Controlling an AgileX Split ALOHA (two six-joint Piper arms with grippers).
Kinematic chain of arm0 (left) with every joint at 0, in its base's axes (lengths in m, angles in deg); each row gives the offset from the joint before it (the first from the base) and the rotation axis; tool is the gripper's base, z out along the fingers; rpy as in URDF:
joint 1: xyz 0 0 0.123 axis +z
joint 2: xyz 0 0 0 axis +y
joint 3: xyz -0.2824 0 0.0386 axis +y
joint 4: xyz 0.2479 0 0.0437 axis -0.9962 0 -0.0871
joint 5: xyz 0 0 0 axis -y
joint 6: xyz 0.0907 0 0.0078 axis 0.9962 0 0.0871
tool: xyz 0 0 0 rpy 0 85 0
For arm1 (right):
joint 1: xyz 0 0 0.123 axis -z
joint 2: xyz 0 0 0 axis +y
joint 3: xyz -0.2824 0 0.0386 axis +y
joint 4: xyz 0.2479 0 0.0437 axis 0.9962 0 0.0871
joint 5: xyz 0 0 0 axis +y
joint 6: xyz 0.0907 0 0.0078 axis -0.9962 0 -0.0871
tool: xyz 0 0 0 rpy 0 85 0
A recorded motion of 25 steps. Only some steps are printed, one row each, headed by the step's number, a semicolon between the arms.
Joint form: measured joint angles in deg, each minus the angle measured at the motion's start. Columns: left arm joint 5, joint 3, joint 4, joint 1, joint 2, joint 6; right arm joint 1, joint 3, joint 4, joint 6, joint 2, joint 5.
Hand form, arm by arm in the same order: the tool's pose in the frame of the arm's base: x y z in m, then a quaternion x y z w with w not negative. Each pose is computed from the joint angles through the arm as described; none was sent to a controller.
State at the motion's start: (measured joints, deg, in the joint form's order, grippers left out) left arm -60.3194 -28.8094 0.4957 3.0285 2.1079 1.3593; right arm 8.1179 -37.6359 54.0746 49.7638 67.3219 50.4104
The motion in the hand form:
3: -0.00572 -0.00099 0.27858 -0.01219 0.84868 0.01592 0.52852; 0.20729 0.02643 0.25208 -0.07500 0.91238 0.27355 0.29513
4: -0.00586 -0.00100 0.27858 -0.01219 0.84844 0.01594 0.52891; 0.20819 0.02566 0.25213 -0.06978 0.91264 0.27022 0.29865
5: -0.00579 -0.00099 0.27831 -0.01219 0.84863 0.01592 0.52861; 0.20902 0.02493 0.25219 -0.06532 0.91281 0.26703 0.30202
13: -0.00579 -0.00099 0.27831 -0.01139 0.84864 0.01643 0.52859; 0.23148 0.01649 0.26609 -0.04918 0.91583 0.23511 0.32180
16: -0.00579 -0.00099 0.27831 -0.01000 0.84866 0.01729 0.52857; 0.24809 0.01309 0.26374 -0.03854 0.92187 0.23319 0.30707
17: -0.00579 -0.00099 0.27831 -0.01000 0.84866 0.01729 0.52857; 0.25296 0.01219 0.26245 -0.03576 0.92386 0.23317 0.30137
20: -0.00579 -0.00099 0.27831 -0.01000 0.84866 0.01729 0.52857; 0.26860 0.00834 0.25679 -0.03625 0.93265 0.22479 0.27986
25: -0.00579 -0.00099 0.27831 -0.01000 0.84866 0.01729 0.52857; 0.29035 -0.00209 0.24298 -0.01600 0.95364 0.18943 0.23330
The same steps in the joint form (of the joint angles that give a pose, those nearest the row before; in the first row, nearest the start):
3: 0.01 0.00 0.00 0.00 -2.45 0.00; 0.00 0.00 0.00 -0.86 0.00 -1.72
4: 0.01 0.00 0.00 0.00 -2.50 0.00; 0.00 0.00 0.00 -1.19 0.00 -2.47
5: 0.01 0.05 0.00 0.00 -2.52 0.00; 0.00 0.00 0.00 -1.44 0.00 -3.16
13: 0.01 0.05 0.00 0.00 -2.52 0.11; 0.00 -5.65 -3.81 -5.62 2.98 -6.05
16: 0.01 0.05 0.00 0.00 -2.52 0.29; 0.00 -8.73 -5.24 -7.62 7.00 -6.03
17: 0.01 0.05 0.00 0.00 -2.52 0.29; 0.00 -9.63 -5.69 -8.21 8.24 -5.90
20: 0.01 0.05 0.00 0.00 -2.52 0.29; 0.00 -12.71 -8.45 -9.90 12.36 -5.28
25: 0.01 0.05 0.00 0.00 -2.52 0.29; 0.00 -17.27 -17.23 -17.67 18.50 -5.00

